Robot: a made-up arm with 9 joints. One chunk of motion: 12 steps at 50 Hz.
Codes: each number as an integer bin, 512 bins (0 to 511) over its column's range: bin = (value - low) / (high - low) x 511, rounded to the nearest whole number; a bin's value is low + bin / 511 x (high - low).
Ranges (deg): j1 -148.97..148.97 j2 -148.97..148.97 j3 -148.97..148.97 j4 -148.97..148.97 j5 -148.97..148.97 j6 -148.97..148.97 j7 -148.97..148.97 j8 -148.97..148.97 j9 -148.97..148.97
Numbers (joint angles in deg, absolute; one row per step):
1: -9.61 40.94 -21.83 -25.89 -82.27 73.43 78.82 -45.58 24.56
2: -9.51 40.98 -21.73 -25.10 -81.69 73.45 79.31 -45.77 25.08
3: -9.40 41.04 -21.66 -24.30 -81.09 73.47 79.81 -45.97 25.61
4: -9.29 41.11 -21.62 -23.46 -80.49 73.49 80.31 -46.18 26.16
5: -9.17 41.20 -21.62 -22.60 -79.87 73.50 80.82 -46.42 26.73
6: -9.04 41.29 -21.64 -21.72 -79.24 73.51 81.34 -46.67 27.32
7: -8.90 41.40 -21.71 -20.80 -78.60 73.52 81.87 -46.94 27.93
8: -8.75 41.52 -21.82 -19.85 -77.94 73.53 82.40 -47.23 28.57
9: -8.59 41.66 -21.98 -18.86 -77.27 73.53 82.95 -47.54 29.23
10: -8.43 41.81 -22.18 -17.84 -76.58 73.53 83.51 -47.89 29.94
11: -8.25 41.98 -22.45 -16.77 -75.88 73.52 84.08 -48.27 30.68
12: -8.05 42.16 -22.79 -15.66 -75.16 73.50 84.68 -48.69 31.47
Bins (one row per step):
1: 239 326 218 211 114 381 391 177 298
2: 239 326 218 212 115 381 392 177 299
3: 239 326 218 214 116 382 392 177 299
4: 240 326 218 215 117 382 393 176 300
5: 240 326 218 217 119 382 394 176 301
6: 240 326 218 218 120 382 395 175 302
7: 240 327 218 220 121 382 396 175 303
8: 240 327 218 221 122 382 397 174 305
9: 241 327 218 223 123 382 398 174 306
10: 241 327 217 225 124 382 399 173 307
11: 241 328 217 227 125 382 400 173 308
12: 242 328 216 229 127 382 401 172 309

